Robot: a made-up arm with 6 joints.
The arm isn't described. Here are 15 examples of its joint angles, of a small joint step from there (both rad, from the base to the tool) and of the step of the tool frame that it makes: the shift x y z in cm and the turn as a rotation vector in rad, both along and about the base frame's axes.
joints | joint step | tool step
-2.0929 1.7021 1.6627 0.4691 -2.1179 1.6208 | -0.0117 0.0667 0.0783 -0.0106 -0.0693 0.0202 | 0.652 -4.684 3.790 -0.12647 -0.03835 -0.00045
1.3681 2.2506 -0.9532 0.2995 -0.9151 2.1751 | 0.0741 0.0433 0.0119 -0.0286 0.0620 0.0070 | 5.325 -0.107 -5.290 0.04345 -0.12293 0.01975
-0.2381 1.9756 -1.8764 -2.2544 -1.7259 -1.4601 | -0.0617 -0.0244 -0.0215 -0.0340 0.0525 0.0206 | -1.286 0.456 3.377 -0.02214 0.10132 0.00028
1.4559 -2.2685 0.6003 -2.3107 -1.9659 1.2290 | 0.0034 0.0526 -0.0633 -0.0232 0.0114 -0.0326 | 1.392 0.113 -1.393 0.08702 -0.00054 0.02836
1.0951 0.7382 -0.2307 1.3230 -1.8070 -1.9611 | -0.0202 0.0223 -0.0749 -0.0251 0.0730 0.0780 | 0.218 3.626 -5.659 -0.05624 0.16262 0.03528
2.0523 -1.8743 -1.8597 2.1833 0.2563 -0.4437 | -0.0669 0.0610 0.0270 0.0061 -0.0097 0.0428 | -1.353 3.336 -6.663 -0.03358 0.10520 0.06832
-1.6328 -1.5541 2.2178 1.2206 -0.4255 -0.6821 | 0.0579 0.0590 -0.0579 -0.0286 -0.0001 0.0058 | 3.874 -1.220 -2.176 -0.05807 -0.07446 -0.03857
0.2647 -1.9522 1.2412 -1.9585 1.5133 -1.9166 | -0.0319 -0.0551 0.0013 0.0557 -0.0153 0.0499 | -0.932 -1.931 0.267 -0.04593 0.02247 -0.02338
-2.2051 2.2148 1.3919 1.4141 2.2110 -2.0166 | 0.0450 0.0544 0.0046 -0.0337 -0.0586 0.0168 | -1.174 1.545 2.707 -0.05934 -0.02891 0.02806
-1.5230 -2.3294 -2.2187 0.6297 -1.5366 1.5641 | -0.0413 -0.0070 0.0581 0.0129 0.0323 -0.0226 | 3.990 -0.633 2.762 0.01755 0.07838 -0.01509
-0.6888 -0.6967 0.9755 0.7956 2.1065 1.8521 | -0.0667 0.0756 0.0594 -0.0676 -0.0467 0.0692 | 2.243 -3.579 3.377 0.08681 0.08520 0.10134
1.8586 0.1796 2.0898 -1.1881 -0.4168 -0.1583 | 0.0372 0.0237 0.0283 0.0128 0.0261 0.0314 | -1.346 -2.143 -5.043 -0.02512 -0.10463 0.03065
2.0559 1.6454 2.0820 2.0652 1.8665 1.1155 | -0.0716 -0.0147 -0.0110 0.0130 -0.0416 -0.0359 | -4.916 1.223 3.493 0.00090 0.07490 0.04565
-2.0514 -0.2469 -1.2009 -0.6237 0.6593 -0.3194 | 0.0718 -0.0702 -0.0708 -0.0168 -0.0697 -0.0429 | 0.844 -1.548 4.328 -0.03828 0.05266 0.09154
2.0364 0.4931 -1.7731 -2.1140 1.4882 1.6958 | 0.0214 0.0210 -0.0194 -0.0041 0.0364 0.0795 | -1.394 -0.510 -0.058 -0.00954 -0.00988 0.10499
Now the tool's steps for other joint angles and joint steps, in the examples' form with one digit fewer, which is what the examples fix.
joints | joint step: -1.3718 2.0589 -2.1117 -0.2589 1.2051 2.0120 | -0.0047 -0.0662 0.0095 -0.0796 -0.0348 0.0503
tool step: -0.86 1.83 2.78 0.0314 0.1001 -0.0168
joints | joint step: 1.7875 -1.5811 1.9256 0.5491 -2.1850 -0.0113 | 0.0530 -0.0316 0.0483 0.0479 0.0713 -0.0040
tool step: -1.01 0.36 4.41 -0.0199 -0.0930 0.0284
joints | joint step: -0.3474 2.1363 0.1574 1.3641 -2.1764 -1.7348 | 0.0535 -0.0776 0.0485 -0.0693 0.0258 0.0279
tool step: -1.47 0.94 7.25 -0.0860 -0.0842 -0.0143
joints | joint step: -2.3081 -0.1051 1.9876 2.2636 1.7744 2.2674 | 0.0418 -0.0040 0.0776 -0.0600 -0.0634 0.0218
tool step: -8.46 -0.26 -1.26 -0.0005 -0.1782 0.0817
